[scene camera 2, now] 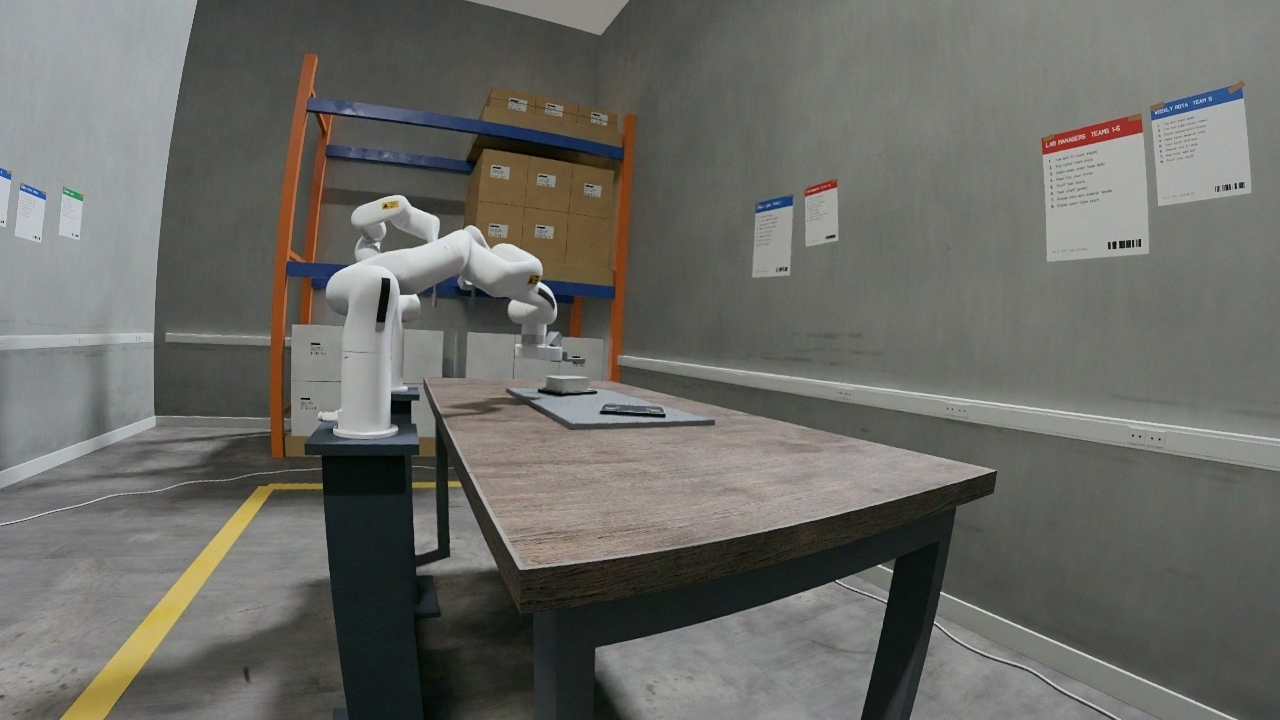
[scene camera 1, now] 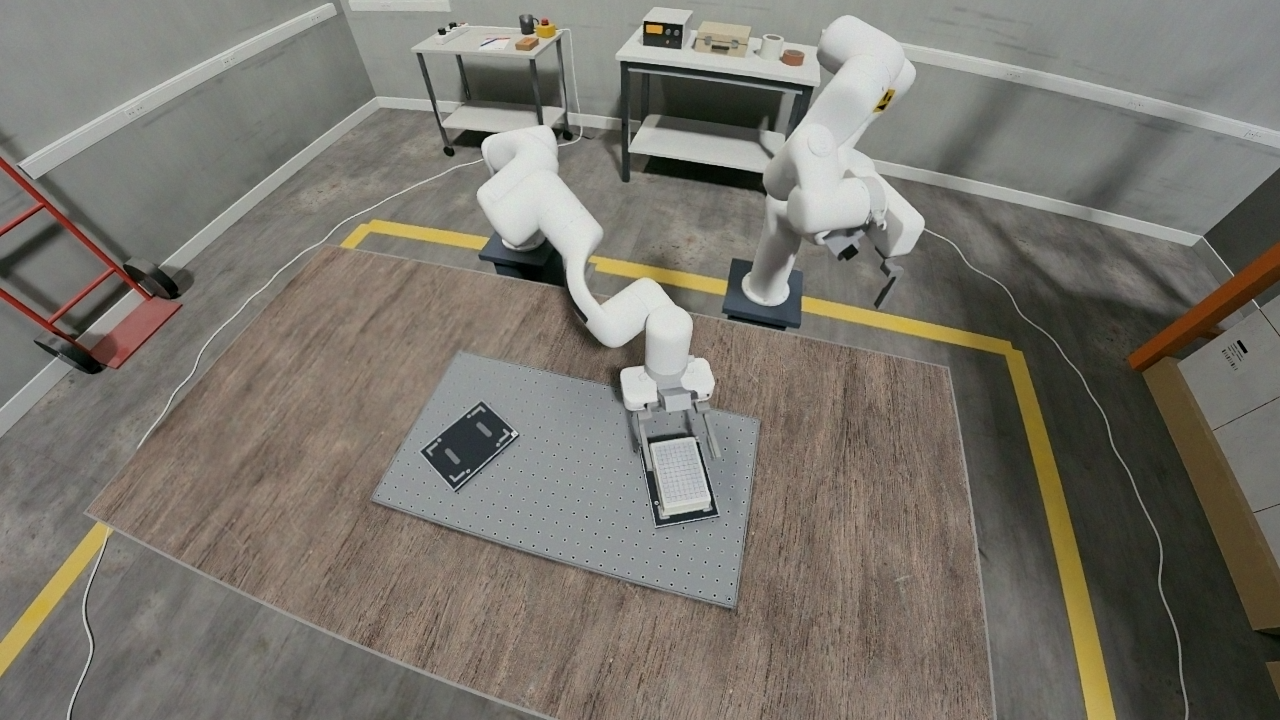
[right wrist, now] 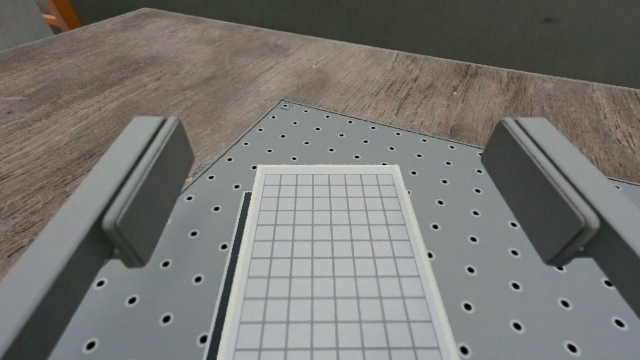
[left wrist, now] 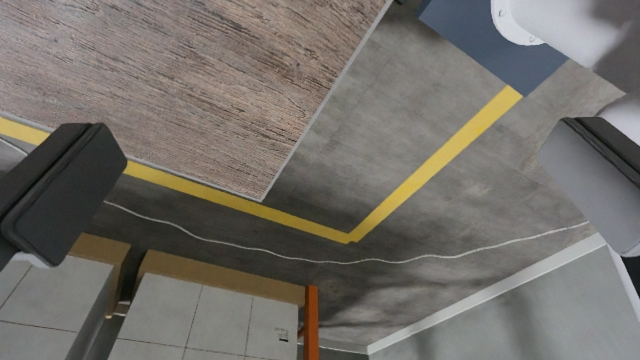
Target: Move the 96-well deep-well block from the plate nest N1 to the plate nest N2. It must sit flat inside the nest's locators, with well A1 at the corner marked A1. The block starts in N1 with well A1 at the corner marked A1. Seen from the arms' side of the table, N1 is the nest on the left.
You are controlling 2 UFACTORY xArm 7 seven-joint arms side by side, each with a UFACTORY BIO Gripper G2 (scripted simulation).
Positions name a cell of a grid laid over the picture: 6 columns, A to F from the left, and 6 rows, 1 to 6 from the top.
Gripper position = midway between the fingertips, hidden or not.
Note:
I see my left gripper (scene camera 1: E3), my right gripper (scene camera 1: D4) and a white deep-well block (scene camera 1: D5).
The white deep-well block is seen too in the right wrist view (right wrist: D5). The left wrist view does not show the white deep-well block: it is out of frame.

